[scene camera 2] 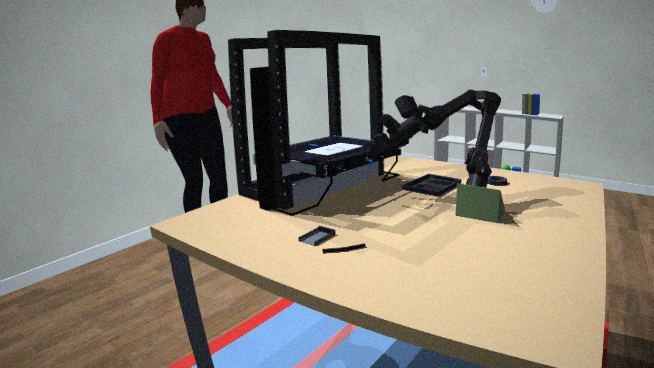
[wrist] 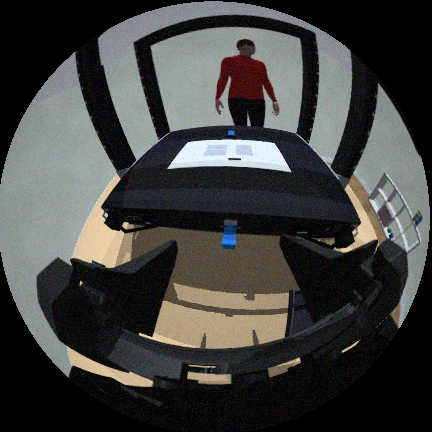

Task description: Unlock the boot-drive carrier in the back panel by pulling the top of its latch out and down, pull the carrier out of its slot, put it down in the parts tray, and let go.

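Pixels of known places: gripper, fingertip midpoint: (scene camera 2: 374, 152) (wrist: 229, 242); arm's base at its link origin: (scene camera 2: 474, 194).
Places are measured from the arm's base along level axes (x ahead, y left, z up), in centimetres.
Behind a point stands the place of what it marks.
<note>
The black server chassis (scene camera 2: 312, 152) {x 60.0, y 0.5, z 9.0 cm} (wrist: 225, 192) {x 43.7, y -5.1, z 9.2 cm} sits in the rack with its back panel facing the arm. The carrier's blue latch (scene camera 2: 370, 161) {x 39.0, y -4.2, z 6.4 cm} (wrist: 229, 236) {x 39.4, y -4.8, z 6.7 cm} sticks out and down from the middle of that panel. A small grey face of the carrier (wrist: 230, 223) {x 40.9, y -5.2, z 7.1 cm} shows above it, in the slot. My gripper (scene camera 2: 378, 149) {x 37.4, y -4.5, z 9.8 cm} (wrist: 229, 242) {x 37.4, y -4.5, z 9.8 cm} is open and empty, with its fingers spread to the left and right of the latch, apart from it in the wrist view. The parts tray (scene camera 2: 420, 191) {x 23.3, y -14.5, z -5.8 cm} (wrist: 289, 314) {x 26.3, y -15.3, z -5.4 cm} is black and lies on the table, partly hidden by the right finger in the wrist view.
The black rack (scene camera 2: 277, 120) {x 60.0, y 20.3, z 23.6 cm} (wrist: 100, 100) {x 59.8, y 16.3, z 27.7 cm} stands around the chassis. A green block (scene camera 2: 479, 202) {x -2.6, y 4.9, z -0.8 cm} stands near the arm base, with a round black object (scene camera 2: 498, 180) {x -3.4, y -43.5, z -6.3 cm} behind. A small grey tray (scene camera 2: 316, 236) {x 37.7, y 35.4, z -6.4 cm} and a black strip (scene camera 2: 344, 248) {x 26.1, y 40.6, z -5.7 cm} lie nearer. A person (scene camera 2: 182, 75) (wrist: 246, 77) stands behind the rack.
</note>
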